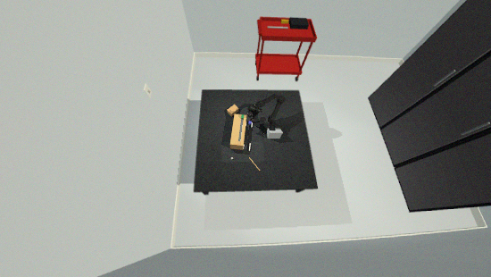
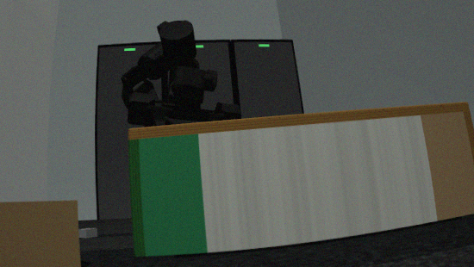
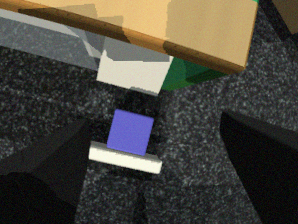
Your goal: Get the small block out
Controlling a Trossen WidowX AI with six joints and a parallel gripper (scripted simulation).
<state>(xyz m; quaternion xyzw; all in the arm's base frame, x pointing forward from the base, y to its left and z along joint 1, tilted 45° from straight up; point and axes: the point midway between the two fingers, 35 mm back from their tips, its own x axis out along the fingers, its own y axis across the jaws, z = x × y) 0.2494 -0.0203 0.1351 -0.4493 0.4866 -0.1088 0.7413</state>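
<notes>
My gripper tip is now 10 cm above the blue block and 1 cm past it. Also, from my gripper tip: thin wooden stick (50 cm to the left, 12 cm below, 10 cm behind); wooden box (16 cm to the left, 7 cm ahead, 6 cm below); tan box (21 cm ahead, 14 cm to the right, 9 cm below).
</notes>
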